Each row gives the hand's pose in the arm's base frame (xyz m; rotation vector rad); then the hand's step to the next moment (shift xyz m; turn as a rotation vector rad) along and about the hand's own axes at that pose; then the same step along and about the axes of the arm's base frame.
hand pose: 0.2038 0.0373 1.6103 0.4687 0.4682 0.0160
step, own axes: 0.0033 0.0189 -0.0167 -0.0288 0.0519 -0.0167
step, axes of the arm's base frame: -0.0027 0.0245 -0.0063 -0.0284 0.0501 0.0220
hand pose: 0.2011 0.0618 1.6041 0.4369 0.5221 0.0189
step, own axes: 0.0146 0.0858 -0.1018 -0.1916 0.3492 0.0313
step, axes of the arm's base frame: -0.0289 0.1204 -0.0510 -0.1190 0.2802 0.2587
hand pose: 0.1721 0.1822 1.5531 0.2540 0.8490 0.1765
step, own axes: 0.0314 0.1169 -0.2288 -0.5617 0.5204 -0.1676
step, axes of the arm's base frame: -0.1595 0.1542 -0.1334 -0.5192 0.3797 0.4480
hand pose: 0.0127 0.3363 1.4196 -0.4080 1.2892 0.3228
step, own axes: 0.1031 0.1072 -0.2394 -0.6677 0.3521 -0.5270
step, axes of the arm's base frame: -0.2276 -0.0160 -0.1654 -0.7774 0.0630 0.4890
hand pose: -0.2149 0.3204 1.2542 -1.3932 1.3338 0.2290
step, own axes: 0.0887 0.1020 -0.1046 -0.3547 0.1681 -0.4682
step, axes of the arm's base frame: -0.1046 -0.1027 -0.0879 -0.4969 -0.1184 0.3351
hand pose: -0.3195 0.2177 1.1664 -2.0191 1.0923 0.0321
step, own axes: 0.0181 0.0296 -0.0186 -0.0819 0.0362 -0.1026
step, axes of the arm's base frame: -0.0159 -0.0333 -0.0136 -0.1110 -0.0229 0.0754
